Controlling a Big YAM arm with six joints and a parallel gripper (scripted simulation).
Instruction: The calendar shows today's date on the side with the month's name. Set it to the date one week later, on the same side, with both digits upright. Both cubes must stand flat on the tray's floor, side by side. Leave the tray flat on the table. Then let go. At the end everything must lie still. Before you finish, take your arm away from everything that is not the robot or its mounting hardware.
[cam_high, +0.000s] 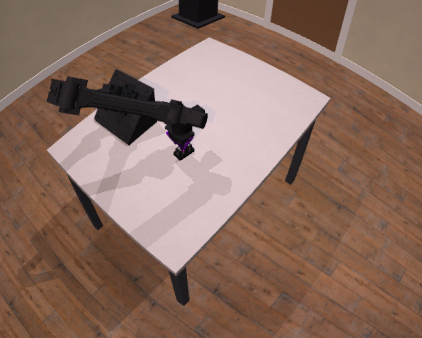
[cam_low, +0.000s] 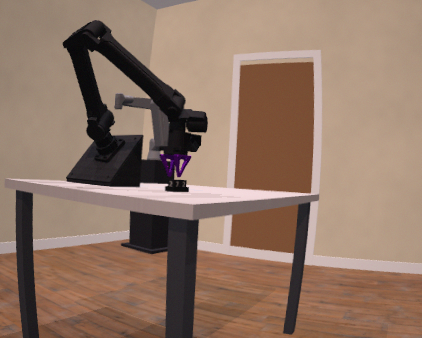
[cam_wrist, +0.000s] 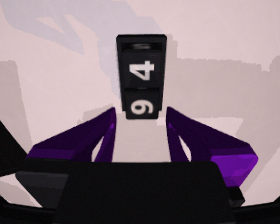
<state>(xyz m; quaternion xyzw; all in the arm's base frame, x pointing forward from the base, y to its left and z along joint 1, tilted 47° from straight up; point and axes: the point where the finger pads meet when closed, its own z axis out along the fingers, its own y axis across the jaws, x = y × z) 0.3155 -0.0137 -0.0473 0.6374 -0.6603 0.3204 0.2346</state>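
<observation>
Right now my hand is 3 cm above the black date cube. Also, from my hand: black tray: 5 cm below, 2 cm to the left.
</observation>
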